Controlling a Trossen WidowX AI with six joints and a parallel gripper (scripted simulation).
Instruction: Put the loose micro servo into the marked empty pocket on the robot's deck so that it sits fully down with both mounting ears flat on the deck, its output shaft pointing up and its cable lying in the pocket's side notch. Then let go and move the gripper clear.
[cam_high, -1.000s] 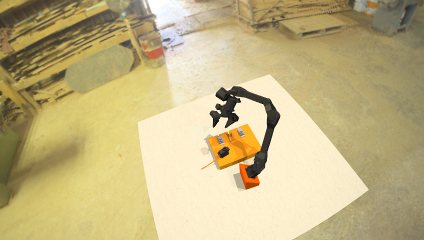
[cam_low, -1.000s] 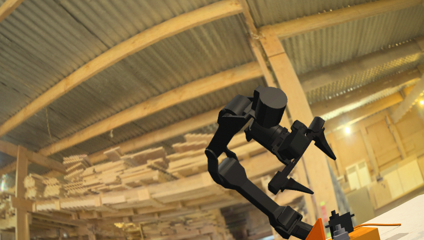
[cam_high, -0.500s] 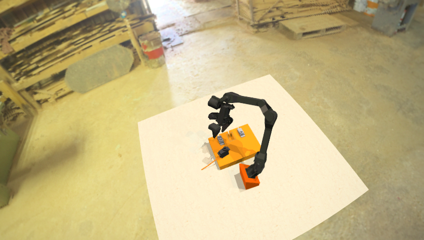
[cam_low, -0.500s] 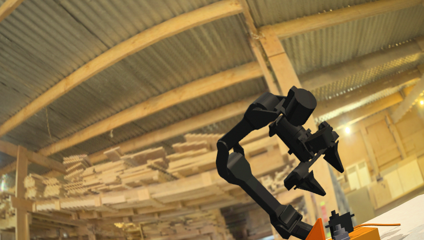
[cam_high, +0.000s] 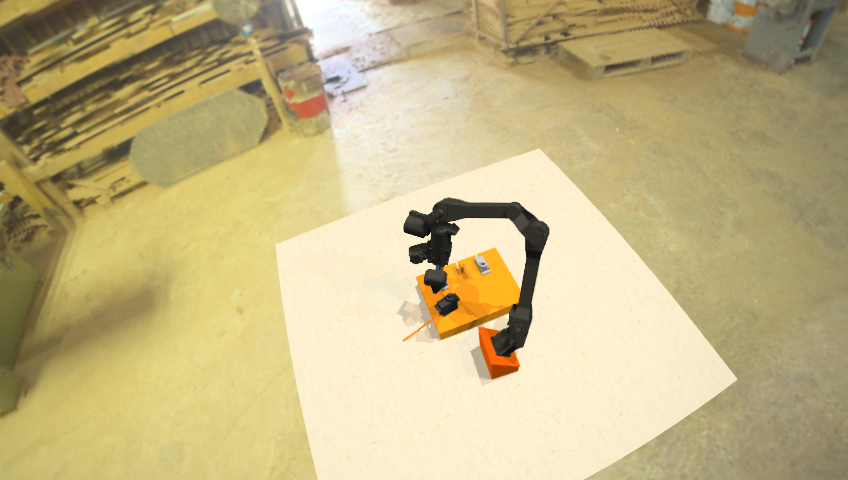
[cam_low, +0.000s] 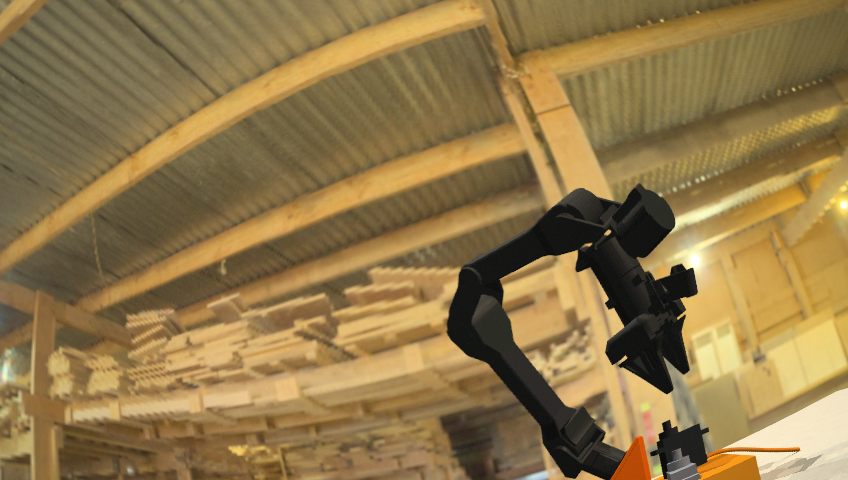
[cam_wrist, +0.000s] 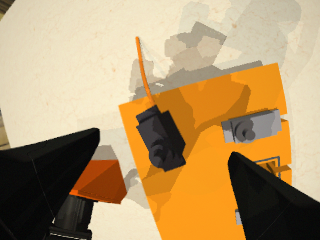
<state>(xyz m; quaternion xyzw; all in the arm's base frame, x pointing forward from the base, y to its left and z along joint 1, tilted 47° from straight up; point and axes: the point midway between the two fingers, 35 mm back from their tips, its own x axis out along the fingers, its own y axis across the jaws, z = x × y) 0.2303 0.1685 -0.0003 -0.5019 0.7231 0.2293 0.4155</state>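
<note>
Right now my gripper tip is 1 cm past the orange deck, 11 cm to the left of it and 15 cm above it.
</note>
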